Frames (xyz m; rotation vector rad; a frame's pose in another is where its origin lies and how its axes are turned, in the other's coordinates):
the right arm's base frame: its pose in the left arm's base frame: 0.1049 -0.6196 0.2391 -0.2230 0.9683 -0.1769
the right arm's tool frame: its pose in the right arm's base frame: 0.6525 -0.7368 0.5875 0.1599 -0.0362 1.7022
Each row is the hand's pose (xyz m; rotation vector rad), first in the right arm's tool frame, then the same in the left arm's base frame.
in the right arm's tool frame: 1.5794 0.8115 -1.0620 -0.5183 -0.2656 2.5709
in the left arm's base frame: -0.2724 0.2649 0.2576 -0.9685 1.0776 -2.1383
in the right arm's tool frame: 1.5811 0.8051 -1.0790 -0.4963 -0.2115 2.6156
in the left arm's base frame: -0.2837 0.2663 0.2434 -0.9341 1.0367 -2.1079
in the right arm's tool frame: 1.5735 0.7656 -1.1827 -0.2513 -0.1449 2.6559
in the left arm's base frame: -0.3542 0.2568 0.1579 -1.0409 0.8530 -2.0199
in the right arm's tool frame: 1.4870 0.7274 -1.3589 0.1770 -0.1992 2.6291
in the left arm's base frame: -0.4943 0.1709 0.0439 -1.3232 0.6298 -1.8400
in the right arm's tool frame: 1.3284 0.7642 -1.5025 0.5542 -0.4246 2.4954
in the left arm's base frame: -0.6496 0.0216 0.0172 -1.6840 0.5154 -1.6258
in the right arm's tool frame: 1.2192 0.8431 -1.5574 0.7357 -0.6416 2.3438
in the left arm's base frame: -0.7453 -0.0760 0.0670 -1.9507 0.5006 -1.4817
